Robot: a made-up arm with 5 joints.
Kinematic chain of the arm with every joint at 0, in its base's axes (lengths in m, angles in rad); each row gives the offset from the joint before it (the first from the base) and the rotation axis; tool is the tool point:
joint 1: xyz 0 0 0.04 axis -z
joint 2: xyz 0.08 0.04 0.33 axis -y
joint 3: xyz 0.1 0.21 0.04 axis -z
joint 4: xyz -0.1 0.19 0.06 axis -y
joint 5: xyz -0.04 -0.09 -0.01 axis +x
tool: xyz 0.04 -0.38 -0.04
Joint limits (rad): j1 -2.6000..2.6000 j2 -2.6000..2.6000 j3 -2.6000..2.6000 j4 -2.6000..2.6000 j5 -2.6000..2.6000
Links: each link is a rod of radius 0.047 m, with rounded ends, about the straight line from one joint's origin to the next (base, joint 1, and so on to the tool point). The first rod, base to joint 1, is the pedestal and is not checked.
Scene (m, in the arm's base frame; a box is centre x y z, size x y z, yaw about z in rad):
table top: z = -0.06
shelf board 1: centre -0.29 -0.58 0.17 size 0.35 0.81 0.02 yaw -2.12
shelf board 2: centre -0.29 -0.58 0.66 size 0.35 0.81 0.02 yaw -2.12
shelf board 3: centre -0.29 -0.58 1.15 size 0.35 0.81 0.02 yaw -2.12
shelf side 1: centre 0.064 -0.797 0.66 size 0.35 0.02 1 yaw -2.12
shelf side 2: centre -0.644 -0.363 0.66 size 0.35 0.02 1 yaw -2.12
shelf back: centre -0.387 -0.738 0.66 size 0.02 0.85 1 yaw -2.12
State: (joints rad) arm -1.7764 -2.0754 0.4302 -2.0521 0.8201
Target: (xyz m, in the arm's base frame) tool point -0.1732 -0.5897 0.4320
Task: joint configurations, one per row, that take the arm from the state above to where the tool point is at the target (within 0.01 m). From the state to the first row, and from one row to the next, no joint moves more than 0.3 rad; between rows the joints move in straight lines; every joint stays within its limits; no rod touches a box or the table.
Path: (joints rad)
1: -1.8661 -1.8217 0.3697 -1.8691 0.8721
2: -1.9557 -1.5681 0.3091 -1.6861 0.9241
3: -2.0454 -1.3144 0.2486 -1.5030 0.9762
4: -2.1350 -1.0608 0.1880 -1.3200 1.0282
5: -2.2247 -0.8071 0.1275 -1.1370 1.0802
6: -2.3143 -0.5535 0.0669 -0.9540 1.1322
7: -2.4572 -0.5410 0.2470 -1.0404 1.3979
8: -2.6000 -0.5284 0.4270 -1.1268 1.6635

